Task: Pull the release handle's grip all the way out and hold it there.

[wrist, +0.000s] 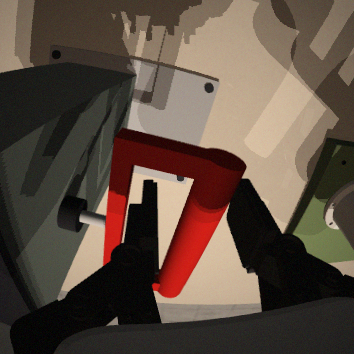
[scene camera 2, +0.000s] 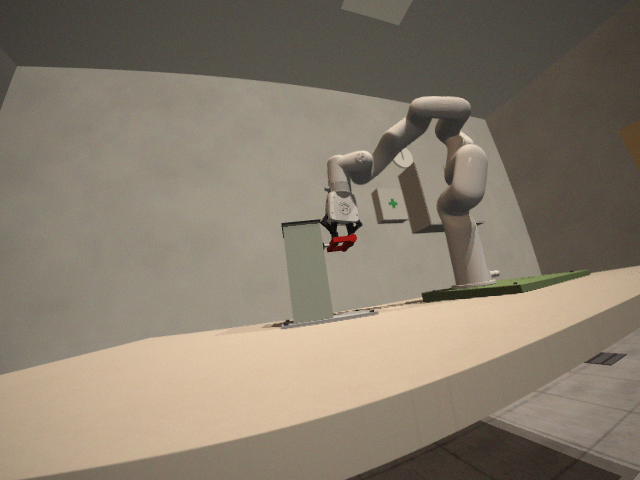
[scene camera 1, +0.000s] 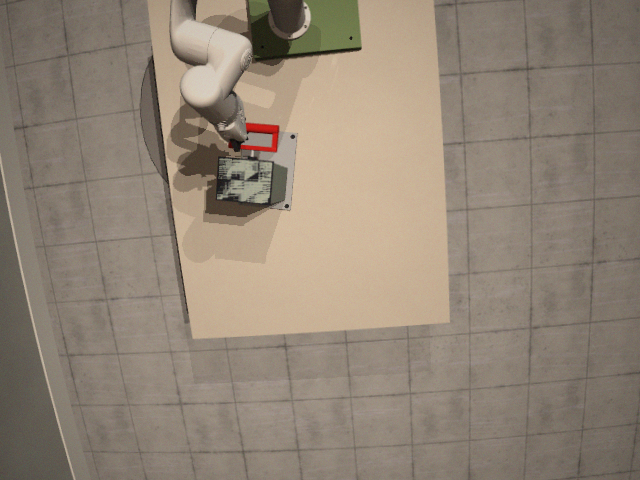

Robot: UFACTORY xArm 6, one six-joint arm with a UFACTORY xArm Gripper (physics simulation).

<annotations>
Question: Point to a grey base plate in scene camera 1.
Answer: At 285,156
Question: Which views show the gripper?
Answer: The wrist view, scene camera 2 and scene camera 1: all of them.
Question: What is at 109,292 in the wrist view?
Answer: The gripper.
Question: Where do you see a grey base plate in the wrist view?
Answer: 167,102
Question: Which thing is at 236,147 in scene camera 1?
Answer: The gripper.
</annotations>
